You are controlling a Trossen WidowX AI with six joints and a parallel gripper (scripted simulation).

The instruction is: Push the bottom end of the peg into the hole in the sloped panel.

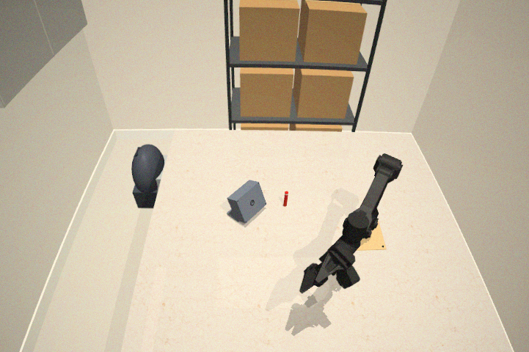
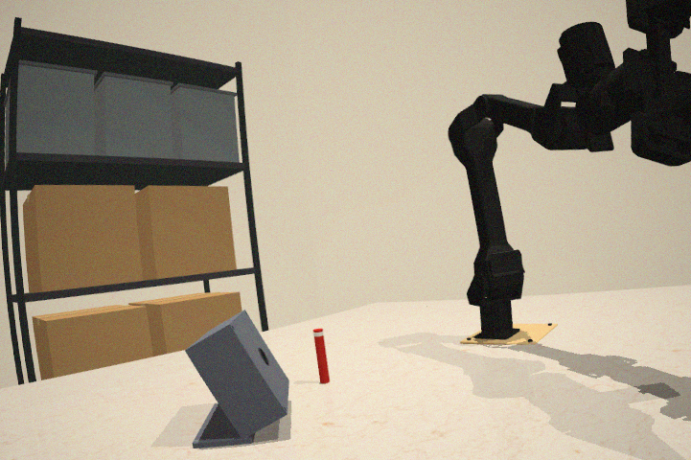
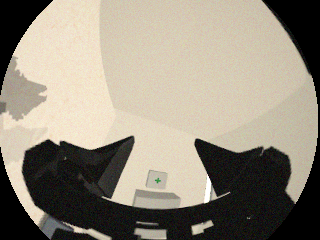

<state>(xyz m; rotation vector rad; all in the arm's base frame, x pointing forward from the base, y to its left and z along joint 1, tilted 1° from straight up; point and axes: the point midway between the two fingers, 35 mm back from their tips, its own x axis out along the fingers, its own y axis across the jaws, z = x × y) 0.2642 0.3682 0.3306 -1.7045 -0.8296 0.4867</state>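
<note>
Now: gripper tip 1 cm short of the red peg, 53 cm to the left of it and 27 cm above it. From my gripper tip the other things lie so: grey sloped panel 17 cm ahead, 49 cm to the right, 26 cm below.
</note>
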